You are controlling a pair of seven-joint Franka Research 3 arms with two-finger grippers.
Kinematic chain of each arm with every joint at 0, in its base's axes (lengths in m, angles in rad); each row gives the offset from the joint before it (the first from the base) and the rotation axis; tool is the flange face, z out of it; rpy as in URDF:
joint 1: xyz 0 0 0.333 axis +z
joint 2: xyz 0 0 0 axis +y
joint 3: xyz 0 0 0.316 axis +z
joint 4: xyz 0.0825 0 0 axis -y
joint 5: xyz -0.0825 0 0.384 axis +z
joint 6: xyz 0 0 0 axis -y
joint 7: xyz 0.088 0 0 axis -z
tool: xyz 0 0 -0.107 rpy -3.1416 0 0
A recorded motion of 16 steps. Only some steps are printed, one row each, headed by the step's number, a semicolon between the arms.
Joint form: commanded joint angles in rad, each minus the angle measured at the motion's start. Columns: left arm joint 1, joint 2, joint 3, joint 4, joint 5, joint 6, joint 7; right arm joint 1, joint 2, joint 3, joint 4, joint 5, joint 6, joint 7.
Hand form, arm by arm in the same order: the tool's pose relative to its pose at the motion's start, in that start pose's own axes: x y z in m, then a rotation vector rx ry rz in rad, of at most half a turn. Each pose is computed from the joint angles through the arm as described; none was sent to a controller.
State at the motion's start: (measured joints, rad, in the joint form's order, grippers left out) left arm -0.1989 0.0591 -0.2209 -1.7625 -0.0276 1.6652 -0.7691; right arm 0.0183 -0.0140 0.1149 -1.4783 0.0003 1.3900 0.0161
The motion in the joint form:
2: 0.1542 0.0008 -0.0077 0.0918 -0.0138 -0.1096 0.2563; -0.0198 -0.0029 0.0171 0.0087 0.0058 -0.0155 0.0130
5: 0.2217 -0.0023 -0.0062 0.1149 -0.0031 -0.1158 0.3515; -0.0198 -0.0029 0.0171 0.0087 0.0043 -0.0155 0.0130
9: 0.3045 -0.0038 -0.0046 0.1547 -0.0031 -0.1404 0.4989; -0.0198 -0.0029 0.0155 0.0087 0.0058 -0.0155 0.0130
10: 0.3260 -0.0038 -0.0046 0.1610 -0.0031 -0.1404 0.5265; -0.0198 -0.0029 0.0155 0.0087 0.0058 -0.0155 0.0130
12: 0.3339 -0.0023 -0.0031 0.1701 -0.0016 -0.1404 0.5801; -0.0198 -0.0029 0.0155 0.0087 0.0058 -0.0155 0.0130
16: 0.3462 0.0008 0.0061 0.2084 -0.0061 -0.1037 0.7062; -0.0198 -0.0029 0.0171 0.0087 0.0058 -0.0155 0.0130
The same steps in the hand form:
2: 0.0457 -0.0662 -0.0361 -0.0239 -0.0323 0.1146; -0.0031 0.0006 -0.0040 0.0052 -0.0041 0.0146
5: 0.0669 -0.0998 -0.0484 -0.0357 -0.0117 0.1420; -0.0031 0.0007 -0.0040 0.0037 -0.0040 0.0149
9: 0.0879 -0.1425 -0.0656 -0.0550 0.0033 0.2068; -0.0031 0.0014 -0.0040 0.0053 -0.0041 0.0162
10: 0.0933 -0.1534 -0.0684 -0.0603 0.0092 0.2131; -0.0031 0.0014 -0.0040 0.0053 -0.0041 0.0162
12: 0.0961 -0.1583 -0.0718 -0.0626 0.0182 0.2574; -0.0031 0.0014 -0.0040 0.0053 -0.0041 0.0162
16: 0.1049 -0.1678 -0.0915 -0.0864 0.0907 0.3610; -0.0031 0.0006 -0.0040 0.0052 -0.0041 0.0146

